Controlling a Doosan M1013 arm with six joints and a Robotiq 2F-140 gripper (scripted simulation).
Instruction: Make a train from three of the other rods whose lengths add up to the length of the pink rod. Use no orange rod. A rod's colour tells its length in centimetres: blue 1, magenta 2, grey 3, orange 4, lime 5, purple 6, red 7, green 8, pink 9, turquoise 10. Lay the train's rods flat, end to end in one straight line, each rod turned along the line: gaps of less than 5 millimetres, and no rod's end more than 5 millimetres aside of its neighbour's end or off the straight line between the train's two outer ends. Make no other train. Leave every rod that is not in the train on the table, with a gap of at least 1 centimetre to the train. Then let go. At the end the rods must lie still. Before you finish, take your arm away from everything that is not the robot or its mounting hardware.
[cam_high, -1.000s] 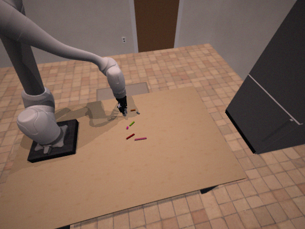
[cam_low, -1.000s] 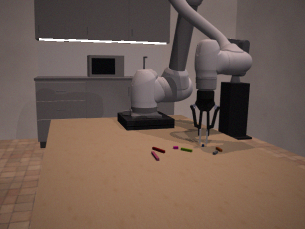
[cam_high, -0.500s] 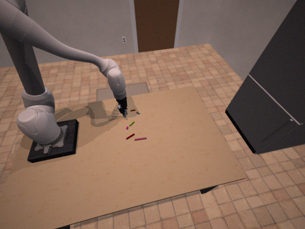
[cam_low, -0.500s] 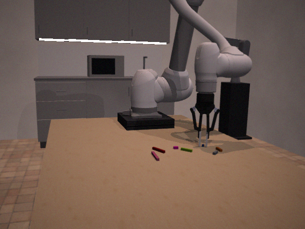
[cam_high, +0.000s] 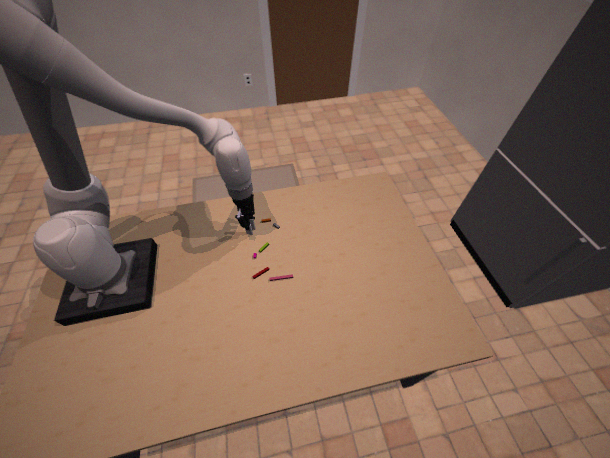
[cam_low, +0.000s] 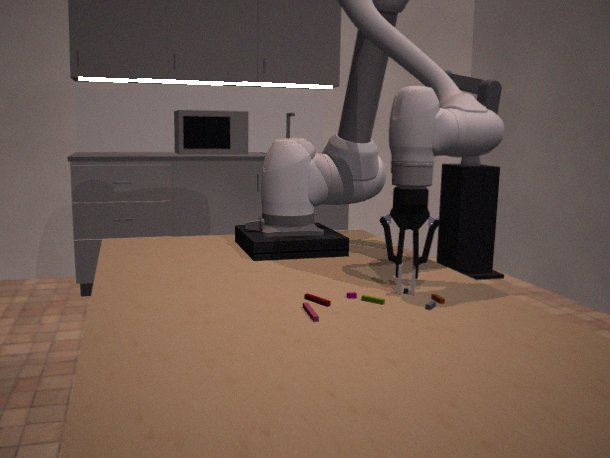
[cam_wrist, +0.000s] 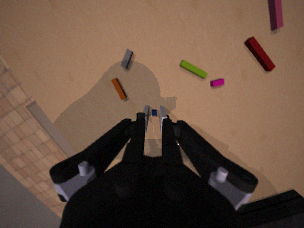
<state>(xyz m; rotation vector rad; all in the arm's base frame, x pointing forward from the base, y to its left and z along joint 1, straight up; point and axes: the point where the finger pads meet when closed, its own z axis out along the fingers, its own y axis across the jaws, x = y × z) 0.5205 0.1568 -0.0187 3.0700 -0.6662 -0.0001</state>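
The blue rod is 3 cm below my hand. From my hand the other things lie so: grey rod (11 cm ahead, 1 cm to the left, 3 cm below); lime rod (5 cm ahead, 10 cm to the right, 3 cm below); orange rod (7 cm ahead, 4 cm to the left, 3 cm below).
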